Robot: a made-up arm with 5 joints. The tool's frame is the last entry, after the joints.
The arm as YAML. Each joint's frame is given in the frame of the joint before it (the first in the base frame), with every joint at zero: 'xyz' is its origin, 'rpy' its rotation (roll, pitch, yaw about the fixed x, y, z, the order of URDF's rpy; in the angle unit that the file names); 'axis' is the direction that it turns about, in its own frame. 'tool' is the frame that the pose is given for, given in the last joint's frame.
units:
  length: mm
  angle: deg
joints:
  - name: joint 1
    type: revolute
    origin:
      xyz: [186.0, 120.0, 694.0]
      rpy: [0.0, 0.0, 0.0]
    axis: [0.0, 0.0, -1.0]
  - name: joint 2
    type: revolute
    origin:
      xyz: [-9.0, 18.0, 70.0]
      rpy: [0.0, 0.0, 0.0]
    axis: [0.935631, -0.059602, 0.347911]
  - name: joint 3
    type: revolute
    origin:
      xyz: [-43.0, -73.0, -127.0]
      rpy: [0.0, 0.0, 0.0]
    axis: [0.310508, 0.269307, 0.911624]
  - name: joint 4
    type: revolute
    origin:
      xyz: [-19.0, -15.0, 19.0]
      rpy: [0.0, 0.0, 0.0]
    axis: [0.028, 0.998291, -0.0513]
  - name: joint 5
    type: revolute
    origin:
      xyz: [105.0, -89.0, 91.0]
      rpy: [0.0, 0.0, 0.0]
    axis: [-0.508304, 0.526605, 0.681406]
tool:
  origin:
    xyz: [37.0, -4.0, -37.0]
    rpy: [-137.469, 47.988, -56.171]
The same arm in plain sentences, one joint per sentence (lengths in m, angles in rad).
The arm has five revolute joints in a row. What follows holds with every joint at zero, and every direction is one of the base frame's.
Joint 1 is mounted 0.186 m along +x and 0.12 m along +y and 0.694 m along +z from the base frame's origin and rotates about -z.
Joint 2 is mounted 0.009 m along -x and 0.018 m along +y and 0.07 m along +z from joint 1 and rotates about the direction (0.935631, -0.059602, 0.347911).
Joint 3 is mounted 0.043 m along -x and 0.073 m along -y and 0.127 m along -z from joint 2 and rotates about the direction (0.310508, 0.269307, 0.911624).
Joint 4 is mounted 0.019 m along -x and 0.015 m along -y and 0.019 m along +z from joint 3 and rotates about the direction (0.028, 0.998291, -0.0513).
Joint 5 is mounted 0.105 m along +x and 0.089 m along -y and 0.091 m along +z from joint 4 and rotates about the direction (-0.508304, 0.526605, 0.681406).
The tool frame, which is the frame that the pose is given for, is mounted 0.037 m along +x and 0.004 m along -y and 0.037 m along -z from joint 5; its axes are the base frame's turned by roll -2.3993, pitch 0.8375 and yaw -0.9804 rad (as in URDF: about the fixed x, then y, then z).

